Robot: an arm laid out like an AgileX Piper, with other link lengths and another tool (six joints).
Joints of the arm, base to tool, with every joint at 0 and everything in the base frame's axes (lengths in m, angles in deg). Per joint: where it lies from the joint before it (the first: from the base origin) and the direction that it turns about. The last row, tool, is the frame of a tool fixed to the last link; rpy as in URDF.
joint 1: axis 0 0 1 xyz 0.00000 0.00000 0.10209
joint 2: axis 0 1 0 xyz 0.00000 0.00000 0.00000
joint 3: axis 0 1 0 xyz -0.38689 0.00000 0.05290
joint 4: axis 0.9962 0 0.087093 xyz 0.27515 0.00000 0.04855
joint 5: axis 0 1 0 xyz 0.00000 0.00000 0.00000
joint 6: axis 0.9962 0 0.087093 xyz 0.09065 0.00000 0.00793
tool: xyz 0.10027 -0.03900 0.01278 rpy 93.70 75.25 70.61
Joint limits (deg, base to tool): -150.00..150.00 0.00..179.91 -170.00..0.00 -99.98..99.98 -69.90..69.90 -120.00..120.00
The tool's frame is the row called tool.
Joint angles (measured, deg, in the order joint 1, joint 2, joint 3, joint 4, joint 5, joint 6), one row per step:
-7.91, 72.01, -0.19, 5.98, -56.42, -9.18
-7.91, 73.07, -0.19, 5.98, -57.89, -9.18
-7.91, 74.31, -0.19, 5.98, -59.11, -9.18
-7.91, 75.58, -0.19, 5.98, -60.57, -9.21
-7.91, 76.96, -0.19, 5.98, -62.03, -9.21
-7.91, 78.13, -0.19, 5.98, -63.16, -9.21
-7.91, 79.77, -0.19, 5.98, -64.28, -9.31
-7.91, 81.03, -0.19, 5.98, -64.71, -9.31
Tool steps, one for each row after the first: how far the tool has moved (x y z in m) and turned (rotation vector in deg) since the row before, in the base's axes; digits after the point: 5 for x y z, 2 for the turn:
0.00261, -0.00062, 0.00026, -0.20, -0.38, -0.06
0.00283, -0.00060, -0.00142, -0.11, 0.04, -0.05
0.00296, -0.00064, -0.00080, -0.20, -0.15, -0.05
0.00313, -0.00066, -0.00138, -0.15, -0.05, -0.05
0.00258, -0.00052, -0.00159, -0.10, 0.06, -0.04
0.00341, -0.00061, -0.00380, -0.13, 0.56, -0.02
0.00237, -0.00039, -0.00447, 0.07, 0.83, -0.01

